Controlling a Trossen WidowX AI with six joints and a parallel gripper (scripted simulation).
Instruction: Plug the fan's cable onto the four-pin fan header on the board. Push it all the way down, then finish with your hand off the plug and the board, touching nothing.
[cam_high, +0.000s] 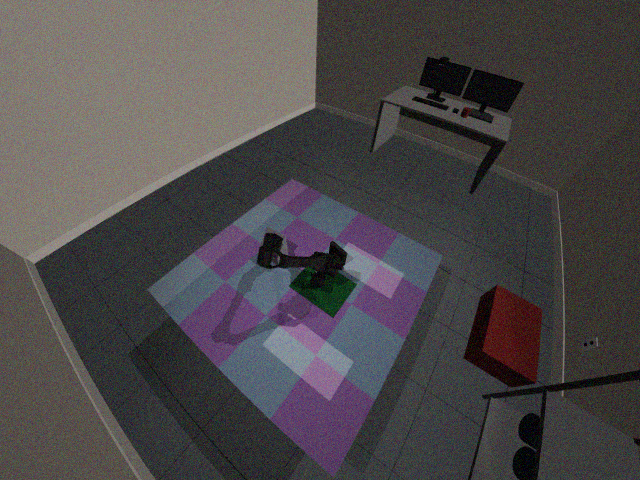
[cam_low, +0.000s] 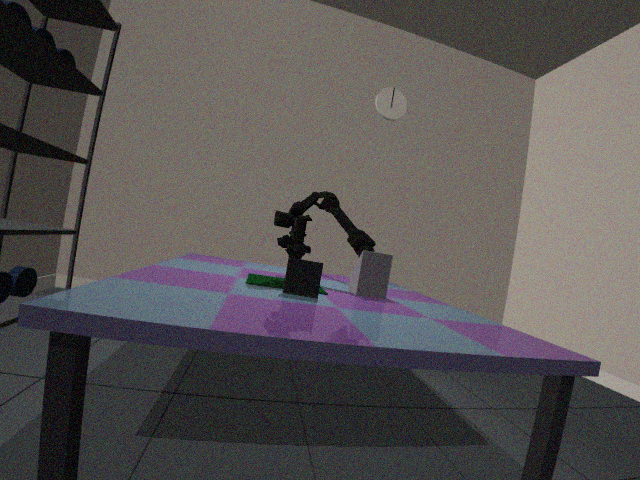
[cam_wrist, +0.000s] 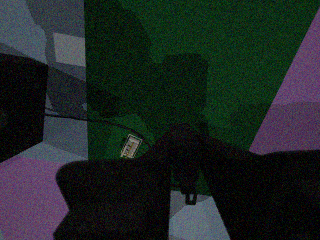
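Now: gripper tip 6 cm past the white four-pin fan header, 6 cm to the right of it and 7 cm above it. Round my gripper tip: green board 2 cm ahead, 8 cm below; black fan 1 cm behind, 19 cm to the left, 1 cm below; dark fan plug 1 cm behind, 1 cm above.
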